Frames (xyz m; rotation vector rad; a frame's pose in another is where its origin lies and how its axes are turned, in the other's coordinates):
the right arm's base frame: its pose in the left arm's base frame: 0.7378 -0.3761 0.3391 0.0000 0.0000 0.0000
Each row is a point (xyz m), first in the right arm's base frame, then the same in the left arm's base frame.
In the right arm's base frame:
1: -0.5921 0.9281 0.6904
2: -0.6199 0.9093 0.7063
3: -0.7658 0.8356 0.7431
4: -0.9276 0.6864 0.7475
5: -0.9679 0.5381 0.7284
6: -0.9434 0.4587 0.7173
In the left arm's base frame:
1: 0.1457 0.5520 1.0295
2: 0.1179 0.5332 1.0454
3: -0.0280 0.4595 1.0822
4: -0.1898 0.3103 1.0866
5: -0.2301 0.1620 1.0675
6: -0.2056 0.0826 1.0564

